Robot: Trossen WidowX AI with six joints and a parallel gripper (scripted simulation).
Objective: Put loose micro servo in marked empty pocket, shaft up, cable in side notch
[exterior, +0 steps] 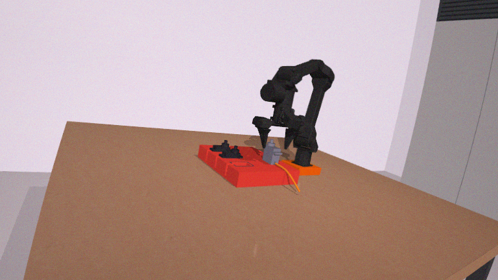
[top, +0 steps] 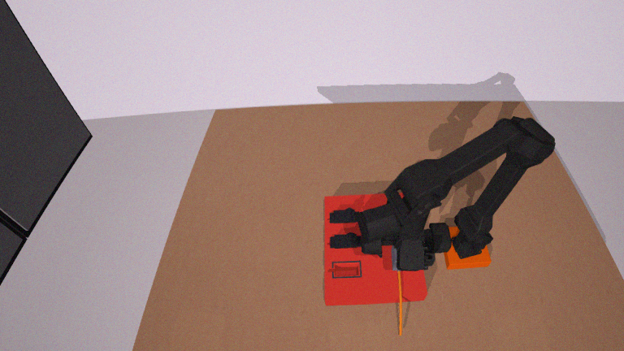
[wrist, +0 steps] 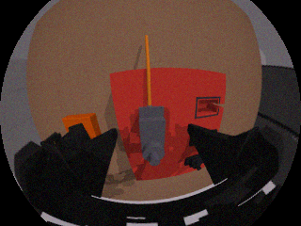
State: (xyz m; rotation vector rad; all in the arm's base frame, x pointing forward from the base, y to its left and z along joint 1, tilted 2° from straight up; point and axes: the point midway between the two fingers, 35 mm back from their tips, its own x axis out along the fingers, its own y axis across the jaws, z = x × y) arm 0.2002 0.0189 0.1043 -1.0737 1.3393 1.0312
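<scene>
Right now my gripper tip is 7 cm to the left of the red deck and 8 cm above it.
</scene>
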